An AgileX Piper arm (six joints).
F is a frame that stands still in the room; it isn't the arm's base.
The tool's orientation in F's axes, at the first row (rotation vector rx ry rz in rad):
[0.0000 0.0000 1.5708]
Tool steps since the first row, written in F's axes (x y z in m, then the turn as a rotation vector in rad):
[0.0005 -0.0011 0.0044 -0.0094 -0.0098 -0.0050]
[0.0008 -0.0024 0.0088 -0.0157 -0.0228 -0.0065]
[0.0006 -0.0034 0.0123 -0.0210 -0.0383 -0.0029]
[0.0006 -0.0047 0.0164 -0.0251 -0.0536 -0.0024]
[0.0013 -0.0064 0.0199 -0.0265 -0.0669 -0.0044]
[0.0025 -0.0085 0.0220 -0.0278 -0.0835 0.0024]
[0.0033 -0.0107 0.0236 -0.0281 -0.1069 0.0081]
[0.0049 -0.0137 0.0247 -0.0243 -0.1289 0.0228]
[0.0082 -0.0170 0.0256 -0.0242 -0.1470 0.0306]
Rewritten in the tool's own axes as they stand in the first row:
[-0.0011 -0.0005 0.0044 -0.0098 0.0094 -0.0050]
[-0.0024 -0.0008 0.0088 -0.0228 0.0157 -0.0065]
[-0.0034 -0.0006 0.0123 -0.0383 0.0210 -0.0029]
[-0.0047 -0.0006 0.0164 -0.0536 0.0251 -0.0024]
[-0.0064 -0.0013 0.0199 -0.0669 0.0265 -0.0044]
[-0.0085 -0.0025 0.0220 -0.0835 0.0278 0.0024]
[-0.0107 -0.0033 0.0236 -0.1069 0.0281 0.0081]
[-0.0137 -0.0049 0.0247 -0.1289 0.0243 0.0228]
[-0.0170 -0.0082 0.0256 -0.1470 0.0242 0.0306]

